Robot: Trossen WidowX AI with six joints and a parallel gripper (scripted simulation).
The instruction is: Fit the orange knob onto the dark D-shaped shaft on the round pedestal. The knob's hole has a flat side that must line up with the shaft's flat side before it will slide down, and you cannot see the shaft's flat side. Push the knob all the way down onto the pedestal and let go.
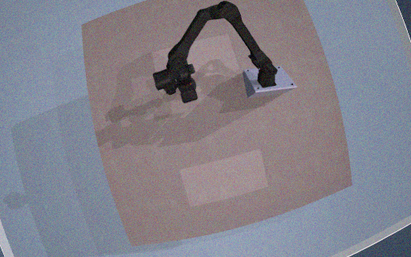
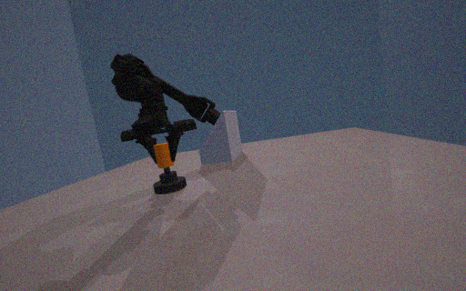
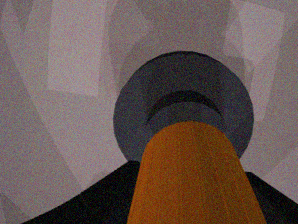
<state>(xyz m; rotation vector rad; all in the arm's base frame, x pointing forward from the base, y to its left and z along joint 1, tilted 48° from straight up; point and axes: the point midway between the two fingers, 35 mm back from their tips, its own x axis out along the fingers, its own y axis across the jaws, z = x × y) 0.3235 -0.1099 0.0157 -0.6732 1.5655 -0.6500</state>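
My gripper tip is now 20 mm below the orange knob. The rest, counted from my gripper tip: dark pedestal 40 mm below.
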